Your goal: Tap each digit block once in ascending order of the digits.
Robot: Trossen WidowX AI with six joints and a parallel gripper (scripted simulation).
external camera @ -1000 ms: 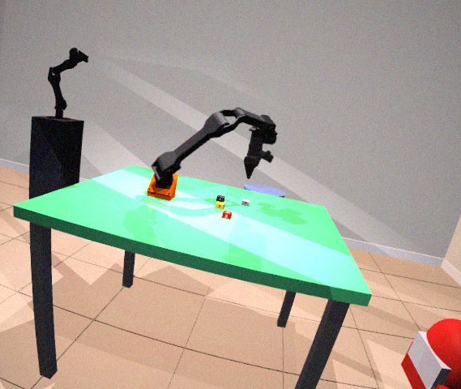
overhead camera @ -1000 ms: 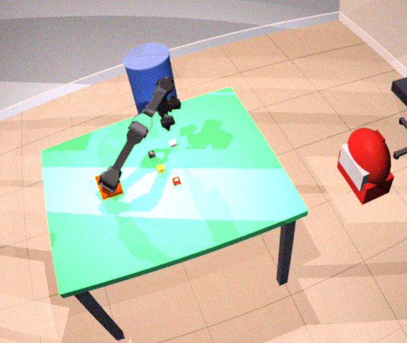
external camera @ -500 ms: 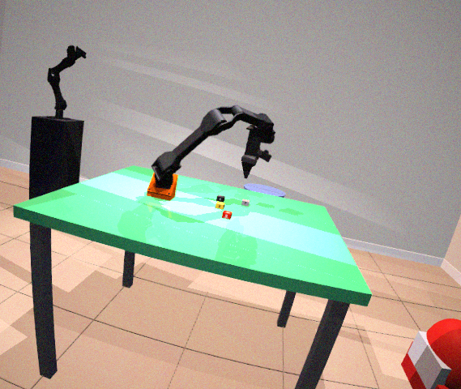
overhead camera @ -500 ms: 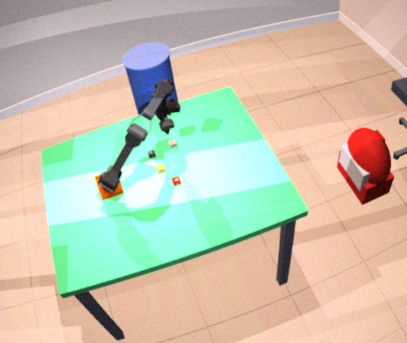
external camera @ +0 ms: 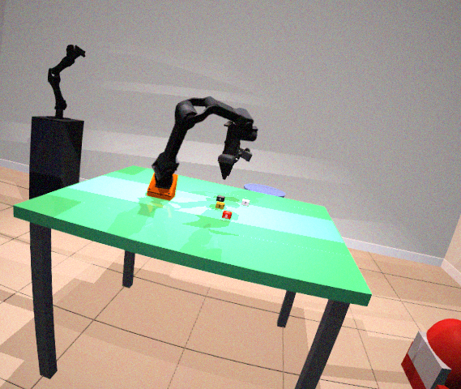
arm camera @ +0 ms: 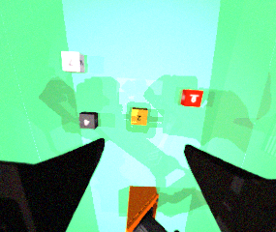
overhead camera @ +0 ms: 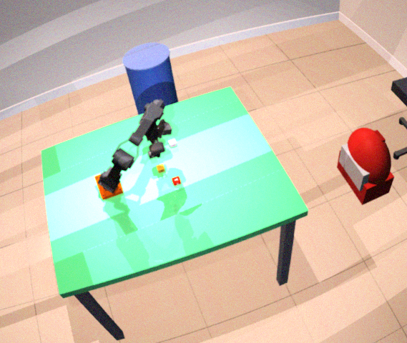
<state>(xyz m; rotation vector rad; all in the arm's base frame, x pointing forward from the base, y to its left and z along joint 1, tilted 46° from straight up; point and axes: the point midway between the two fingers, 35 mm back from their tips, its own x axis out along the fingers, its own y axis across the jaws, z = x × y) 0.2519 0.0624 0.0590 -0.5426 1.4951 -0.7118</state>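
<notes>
Right now my gripper tip is 12 cm above the yellow block. Also, from my gripper tip: black block (12 cm below, 11 cm to the left, 1 cm behind); then white block (13 cm to the left, 12 cm below, 10 cm ahead); then red block (12 cm below, 10 cm to the right, 3 cm ahead).
</notes>
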